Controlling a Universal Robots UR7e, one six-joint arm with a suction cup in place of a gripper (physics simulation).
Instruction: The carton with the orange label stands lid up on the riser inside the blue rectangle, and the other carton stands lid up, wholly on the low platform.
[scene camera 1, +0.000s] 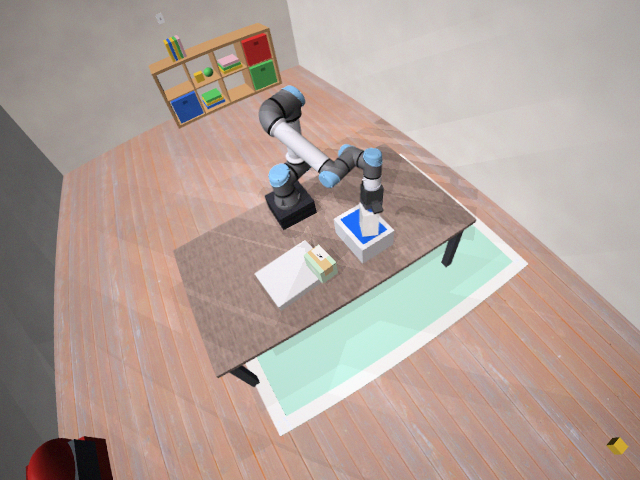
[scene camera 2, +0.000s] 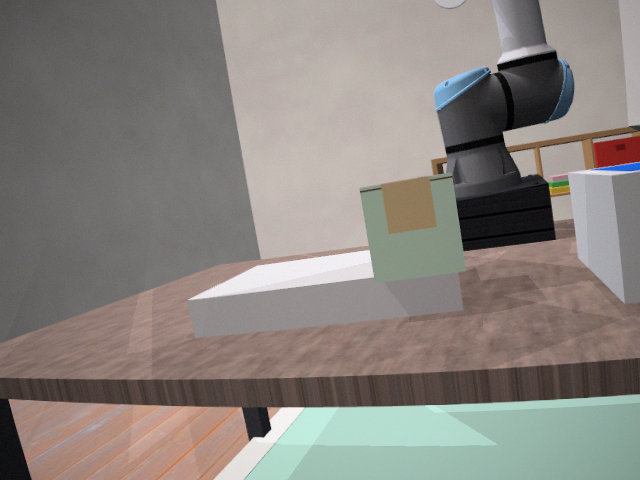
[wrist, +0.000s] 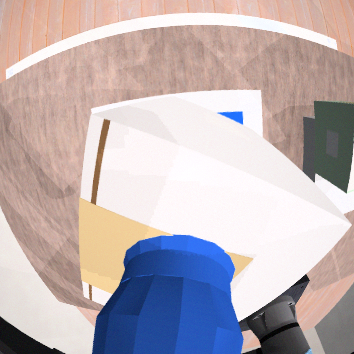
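Observation:
My suction cup (scene camera 1: 370, 209) (wrist: 179, 244) is on the taped top of a white carton (scene camera 1: 369, 223) (wrist: 165, 185), which hangs upright from it. The carton's orange label does not show. The carton is over the blue rectangle (scene camera 1: 353, 225) (scene camera 2: 622, 166) (wrist: 232, 117) on the white riser (scene camera 1: 379, 249) (scene camera 2: 597, 222) (wrist: 252, 107); whether its bottom touches cannot be told. A pale green carton (scene camera 1: 321, 266) (scene camera 2: 418, 253) (wrist: 332, 162) stands lid up at the right end of the low white platform (scene camera 1: 284, 276) (scene camera 2: 310, 307), its bottom reaching slightly past the platform's edge.
The riser and platform stand apart on the brown table (scene camera 1: 217, 310) (scene camera 2: 310, 356) (wrist: 150, 60). The arm's black base block (scene camera 1: 292, 209) (scene camera 2: 506, 217) is behind them. The green carton stands between the held carton and most of the platform.

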